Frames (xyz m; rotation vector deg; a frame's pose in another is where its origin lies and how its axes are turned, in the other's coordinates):
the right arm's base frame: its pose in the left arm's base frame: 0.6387 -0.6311 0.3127 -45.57 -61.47 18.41
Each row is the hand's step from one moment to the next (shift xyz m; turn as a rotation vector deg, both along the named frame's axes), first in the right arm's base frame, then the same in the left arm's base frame.
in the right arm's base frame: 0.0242 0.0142 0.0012 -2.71 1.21 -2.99
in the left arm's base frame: 0.0121 0.0246 0.0060 1.52 -2.03 -3.36
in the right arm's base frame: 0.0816 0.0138 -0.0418 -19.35 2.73 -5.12
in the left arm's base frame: 0.0764 0.0403 0.0337 -4.16 -11.76 -15.89
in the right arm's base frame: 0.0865 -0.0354 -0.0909 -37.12 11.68 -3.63
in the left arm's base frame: 0.1150 -0.0113 0.0603 -12.53 -15.52 -33.61
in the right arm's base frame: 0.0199 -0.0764 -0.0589 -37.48 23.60 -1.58
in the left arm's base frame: 0.0505 -0.0654 0.0535 -12.90 -6.69 -41.87
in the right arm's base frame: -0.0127 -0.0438 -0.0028 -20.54 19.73 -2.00
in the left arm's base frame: -0.0093 -0.0388 0.0223 -5.16 0.52 -28.08
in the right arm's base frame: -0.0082 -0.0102 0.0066 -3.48 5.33 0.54
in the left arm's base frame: -0.0110 -0.0091 0.0035 -1.38 1.82 -5.97
